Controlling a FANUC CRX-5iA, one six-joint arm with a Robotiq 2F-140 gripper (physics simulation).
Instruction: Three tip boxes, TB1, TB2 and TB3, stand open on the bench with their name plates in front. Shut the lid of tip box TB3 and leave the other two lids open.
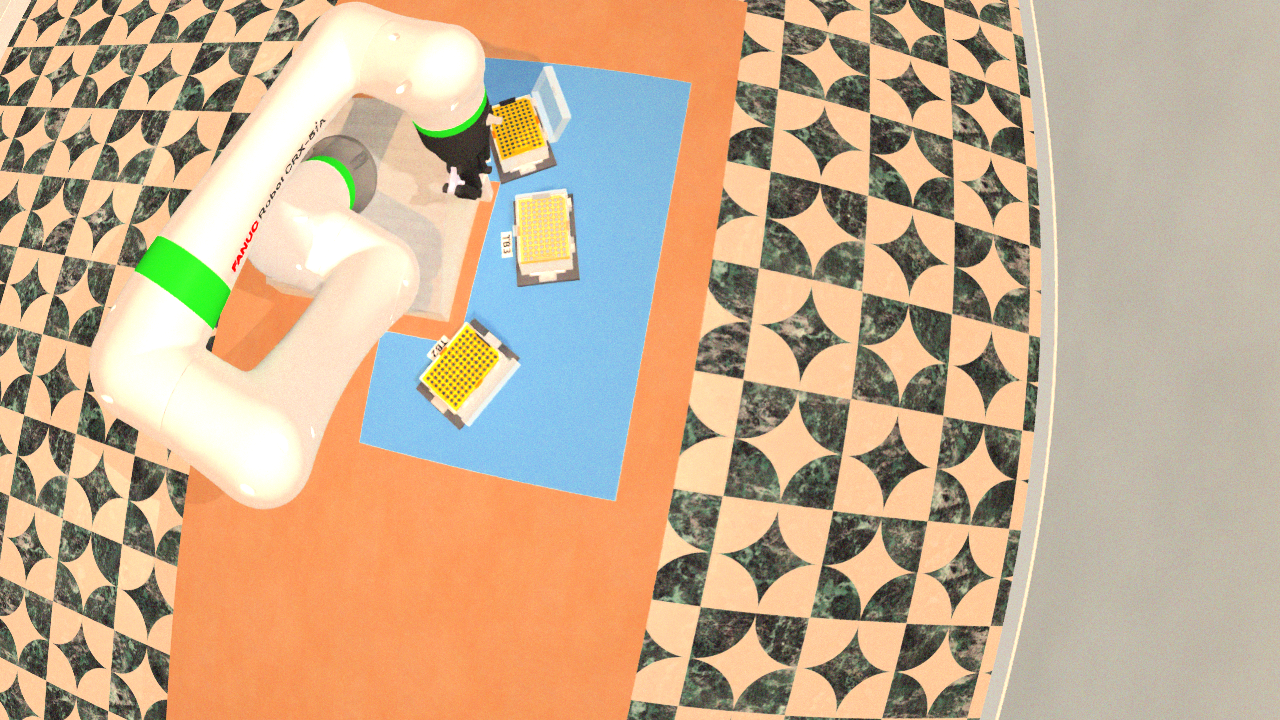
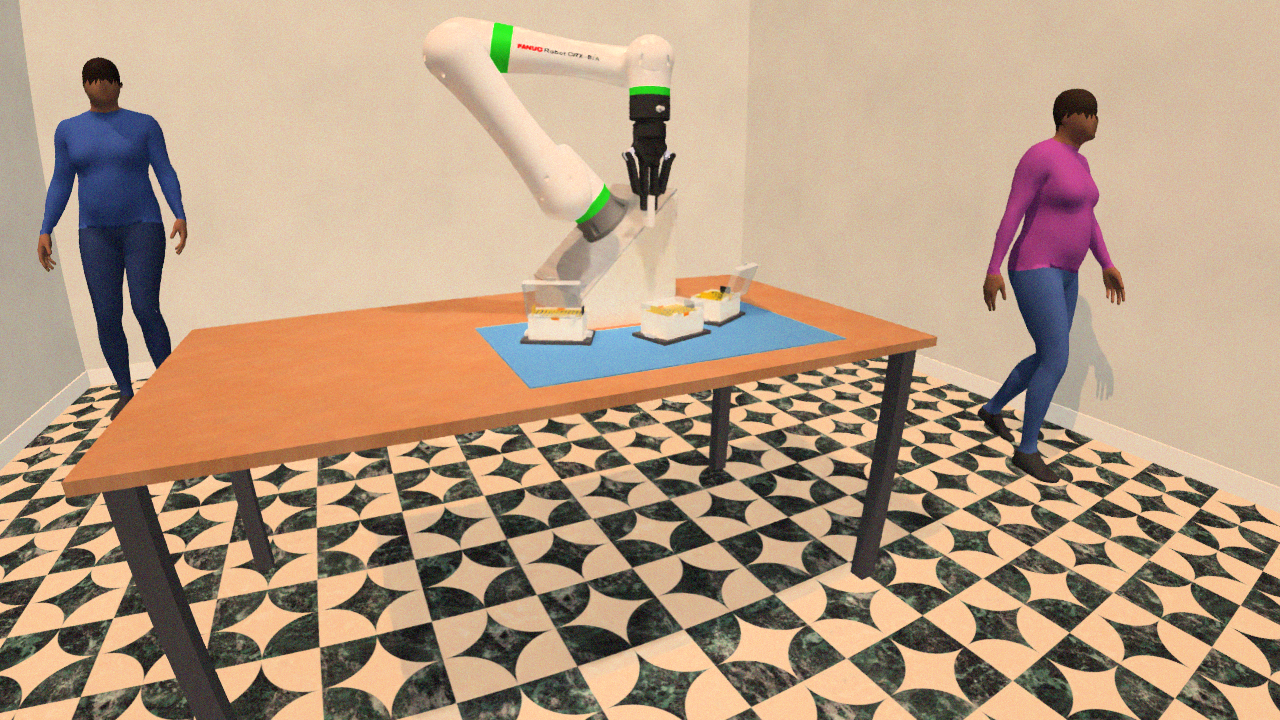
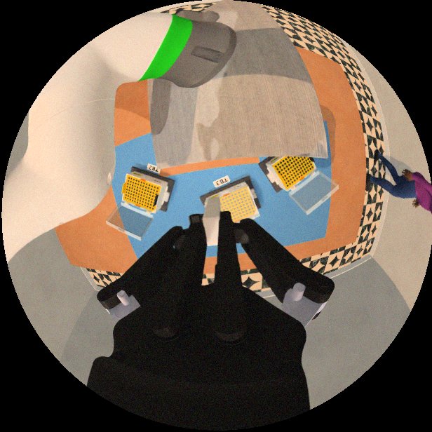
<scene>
The pictures show: the gripper and a blue mat.
The gripper also shows in image 1 and in image 3.
</scene>
